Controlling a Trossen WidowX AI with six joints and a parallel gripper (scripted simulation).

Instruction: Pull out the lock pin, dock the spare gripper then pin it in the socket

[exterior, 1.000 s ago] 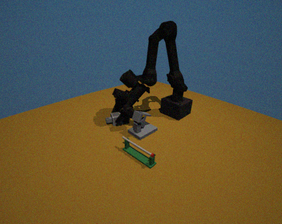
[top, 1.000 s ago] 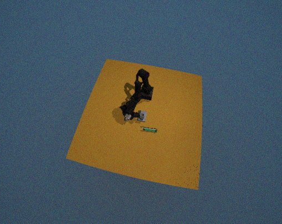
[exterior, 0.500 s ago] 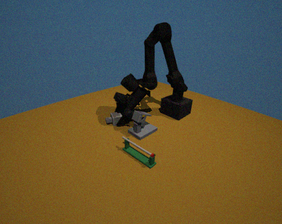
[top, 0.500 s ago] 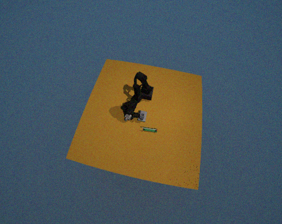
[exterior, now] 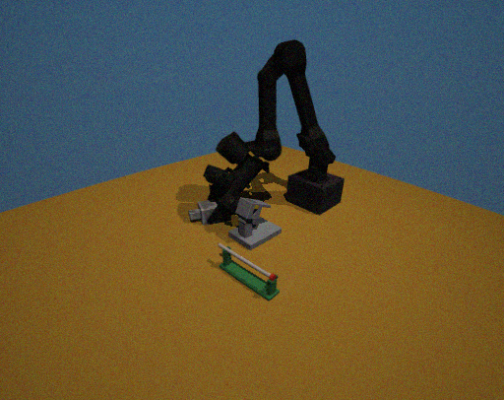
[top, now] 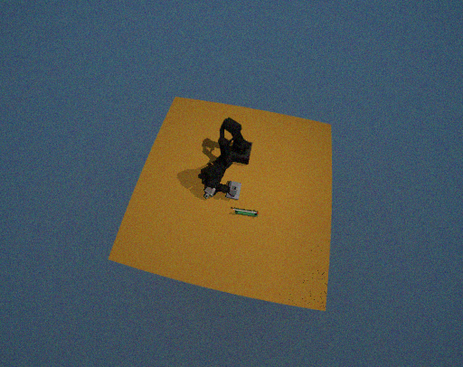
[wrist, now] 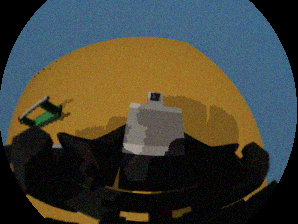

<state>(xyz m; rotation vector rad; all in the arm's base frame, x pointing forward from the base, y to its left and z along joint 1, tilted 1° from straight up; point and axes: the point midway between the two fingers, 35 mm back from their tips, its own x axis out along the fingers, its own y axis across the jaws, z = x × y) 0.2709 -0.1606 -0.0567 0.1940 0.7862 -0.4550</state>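
Now: gripper tip 150 mm to the right of the grey mount, 40 mm below it and 30 mm past it. Round my gripper tip: spare gripper (10 mm to the left, 10 mm behind, 10 mm above); green mount (240 mm to the left, 100 mm ahead, 20 mm above).
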